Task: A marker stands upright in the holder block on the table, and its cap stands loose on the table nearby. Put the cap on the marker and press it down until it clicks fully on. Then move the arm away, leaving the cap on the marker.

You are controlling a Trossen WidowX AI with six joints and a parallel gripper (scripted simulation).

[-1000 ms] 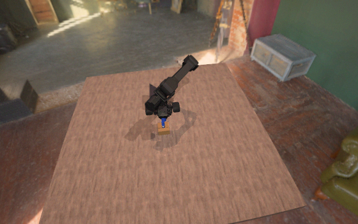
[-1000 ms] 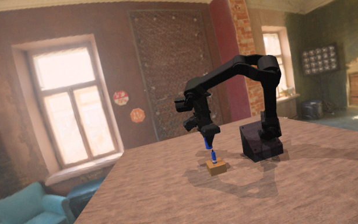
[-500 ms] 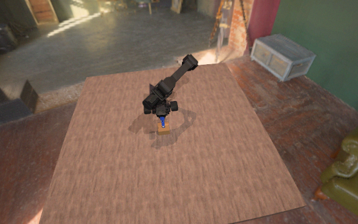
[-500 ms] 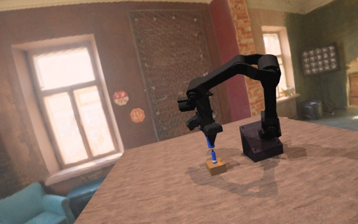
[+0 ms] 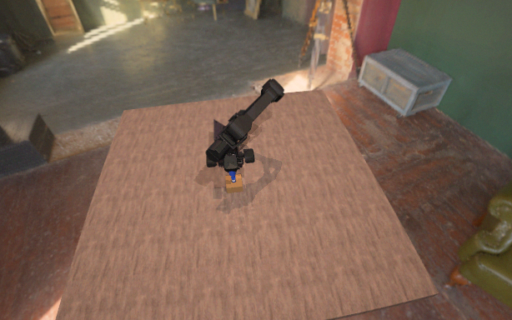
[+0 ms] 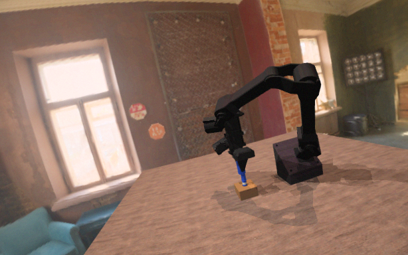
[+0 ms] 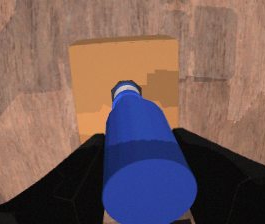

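Right now my gripper tip is 80 mm above the holder block. Also, from my gripper tip: marker cap: 10 mm above.
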